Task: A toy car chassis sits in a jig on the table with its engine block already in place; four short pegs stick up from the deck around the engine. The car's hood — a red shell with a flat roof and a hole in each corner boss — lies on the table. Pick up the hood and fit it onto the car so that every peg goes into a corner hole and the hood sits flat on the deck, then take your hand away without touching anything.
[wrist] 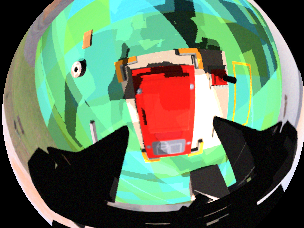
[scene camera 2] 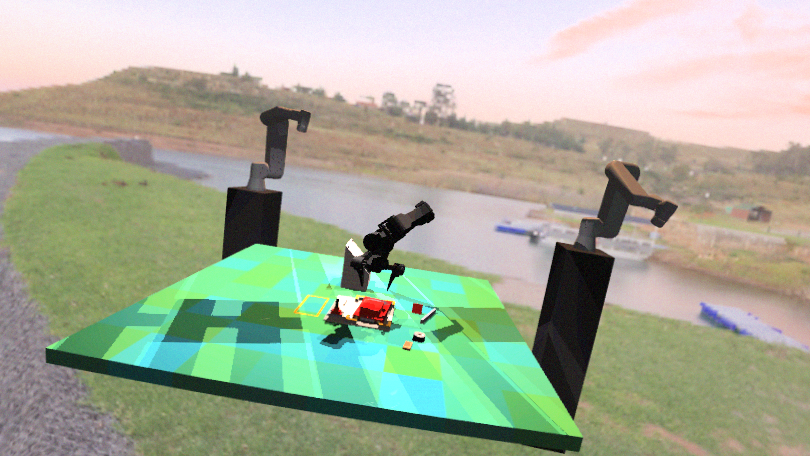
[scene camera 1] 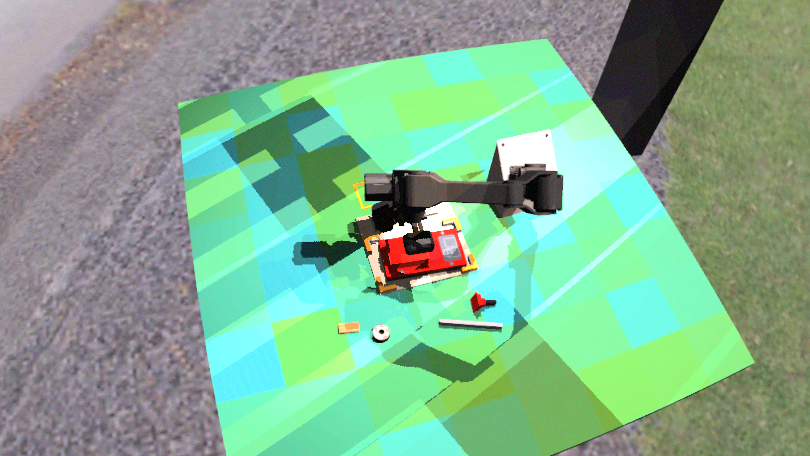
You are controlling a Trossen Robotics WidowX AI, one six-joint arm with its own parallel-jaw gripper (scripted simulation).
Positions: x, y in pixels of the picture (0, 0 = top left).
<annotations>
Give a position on a red hood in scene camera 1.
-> At 397, 258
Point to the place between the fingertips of the gripper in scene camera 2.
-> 374, 288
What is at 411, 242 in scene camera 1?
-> The gripper.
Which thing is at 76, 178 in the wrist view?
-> The gripper.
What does the gripper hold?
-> Nothing.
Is the gripper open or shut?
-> Open.
</annotations>
